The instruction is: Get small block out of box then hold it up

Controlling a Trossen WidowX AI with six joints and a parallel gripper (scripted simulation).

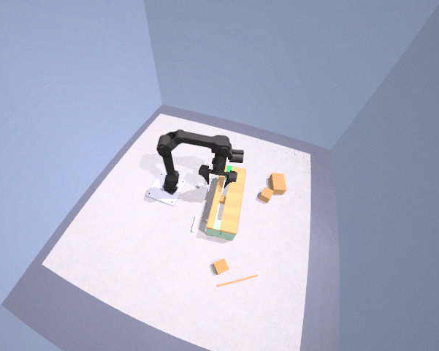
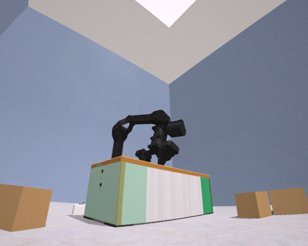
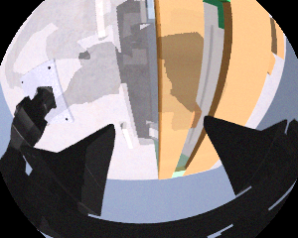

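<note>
Now: gripper tip 8 cm above the long box, 4 cm short of it and 2 cm to the left of it. Round my gripper tip: thin orange stick 33 cm to the right, 31 cm ahead, 14 cm below; small orange block 6 cm ahead, 5 cm below, 3 cm to the right.
</note>
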